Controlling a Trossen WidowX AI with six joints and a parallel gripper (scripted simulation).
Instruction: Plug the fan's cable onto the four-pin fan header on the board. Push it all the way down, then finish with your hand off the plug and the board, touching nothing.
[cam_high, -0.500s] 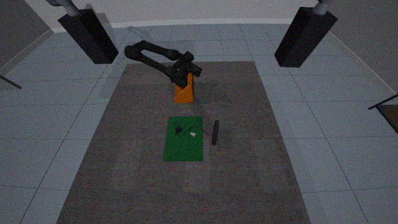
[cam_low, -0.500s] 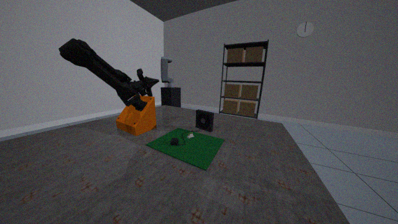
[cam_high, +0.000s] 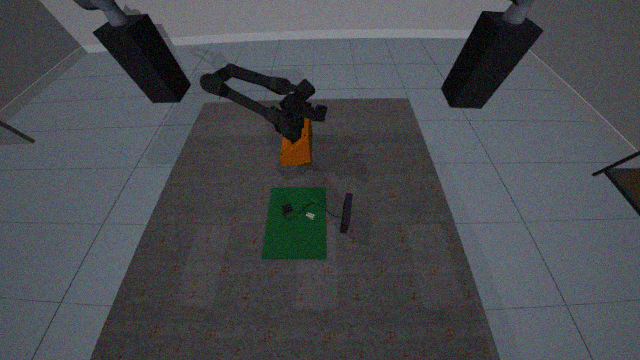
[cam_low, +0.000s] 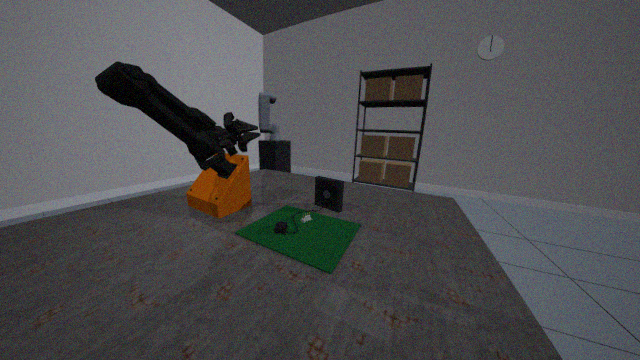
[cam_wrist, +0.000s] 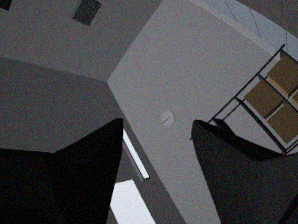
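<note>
Right now the black plug is 23 cm ahead of my gripper tip, 13 cm to the right of it and 28 cm below it. Also, from my gripper tip: white four-pin header: 25 cm ahead, 4 cm to the right, 29 cm below; green board: 27 cm ahead, 9 cm to the right, 30 cm below; black fan: 26 cm ahead, 10 cm to the left, 23 cm below.
</note>
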